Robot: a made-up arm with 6 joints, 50 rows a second.
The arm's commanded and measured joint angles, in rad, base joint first. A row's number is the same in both.
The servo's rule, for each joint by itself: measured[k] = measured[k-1] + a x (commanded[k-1-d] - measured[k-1]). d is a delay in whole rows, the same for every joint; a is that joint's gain. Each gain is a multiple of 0.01, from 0.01 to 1. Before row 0 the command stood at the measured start. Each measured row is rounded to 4 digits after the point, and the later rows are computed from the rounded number. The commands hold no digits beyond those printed.
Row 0, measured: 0.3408, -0.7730, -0.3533, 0.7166, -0.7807, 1.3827
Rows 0 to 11, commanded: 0.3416, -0.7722, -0.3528, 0.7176, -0.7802, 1.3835; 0.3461, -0.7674, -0.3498, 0.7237, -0.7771, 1.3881; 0.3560, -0.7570, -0.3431, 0.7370, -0.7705, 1.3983; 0.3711, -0.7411, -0.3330, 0.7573, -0.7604, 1.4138; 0.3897, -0.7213, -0.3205, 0.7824, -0.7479, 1.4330; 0.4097, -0.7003, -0.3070, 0.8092, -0.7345, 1.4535; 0.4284, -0.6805, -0.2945, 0.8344, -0.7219, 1.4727; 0.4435, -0.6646, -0.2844, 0.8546, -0.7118, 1.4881; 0.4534, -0.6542, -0.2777, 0.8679, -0.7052, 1.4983; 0.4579, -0.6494, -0.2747, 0.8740, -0.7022, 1.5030; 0.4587, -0.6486, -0.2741, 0.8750, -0.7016, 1.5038; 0.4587, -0.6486, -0.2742, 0.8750, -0.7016, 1.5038
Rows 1 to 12, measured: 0.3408, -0.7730, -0.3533, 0.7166, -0.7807, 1.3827; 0.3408, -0.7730, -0.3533, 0.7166, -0.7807, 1.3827; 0.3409, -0.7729, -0.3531, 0.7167, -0.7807, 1.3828; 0.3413, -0.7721, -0.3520, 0.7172, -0.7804, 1.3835; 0.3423, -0.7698, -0.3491, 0.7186, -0.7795, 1.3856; 0.3443, -0.7655, -0.3438, 0.7213, -0.7778, 1.3895; 0.3475, -0.7589, -0.3361, 0.7256, -0.7751, 1.3956; 0.3519, -0.7501, -0.3265, 0.7315, -0.7714, 1.4037; 0.3573, -0.7397, -0.3159, 0.7387, -0.7669, 1.4134; 0.3633, -0.7284, -0.3055, 0.7468, -0.7619, 1.4239; 0.3696, -0.7173, -0.2963, 0.7553, -0.7568, 1.4343; 0.3758, -0.7071, -0.2892, 0.7636, -0.7519, 1.4439
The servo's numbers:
d 2
a 0.07 0.15 0.33 0.07 0.09 0.14

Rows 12 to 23, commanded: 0.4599, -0.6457, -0.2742, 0.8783, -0.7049, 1.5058; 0.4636, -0.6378, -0.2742, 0.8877, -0.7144, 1.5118; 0.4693, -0.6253, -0.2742, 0.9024, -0.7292, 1.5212; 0.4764, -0.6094, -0.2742, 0.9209, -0.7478, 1.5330; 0.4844, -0.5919, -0.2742, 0.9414, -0.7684, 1.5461; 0.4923, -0.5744, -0.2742, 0.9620, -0.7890, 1.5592; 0.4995, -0.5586, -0.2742, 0.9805, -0.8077, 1.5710; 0.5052, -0.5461, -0.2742, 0.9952, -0.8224, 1.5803; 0.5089, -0.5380, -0.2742, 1.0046, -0.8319, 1.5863; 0.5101, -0.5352, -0.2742, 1.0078, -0.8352, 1.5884; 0.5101, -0.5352, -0.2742, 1.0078, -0.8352, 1.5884; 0.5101, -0.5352, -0.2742, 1.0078, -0.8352, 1.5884
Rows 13 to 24, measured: 0.3816, -0.6983, -0.2842, 0.7714, -0.7474, 1.4523; 0.3870, -0.6908, -0.2809, 0.7787, -0.7433, 1.4595; 0.3921, -0.6840, -0.2787, 0.7857, -0.7398, 1.4660; 0.3971, -0.6771, -0.2772, 0.7928, -0.7375, 1.4724; 0.4022, -0.6693, -0.2762, 0.8005, -0.7368, 1.4792; 0.4074, -0.6603, -0.2755, 0.8089, -0.7378, 1.4867; 0.4128, -0.6500, -0.2751, 0.8182, -0.7406, 1.4950; 0.4184, -0.6387, -0.2748, 0.8283, -0.7450, 1.5040; 0.4241, -0.6267, -0.2746, 0.8390, -0.7506, 1.5134; 0.4298, -0.6146, -0.2745, 0.8499, -0.7571, 1.5228; 0.4353, -0.6031, -0.2744, 0.8607, -0.7638, 1.5317; 0.4405, -0.5929, -0.2743, 0.8710, -0.7702, 1.5396
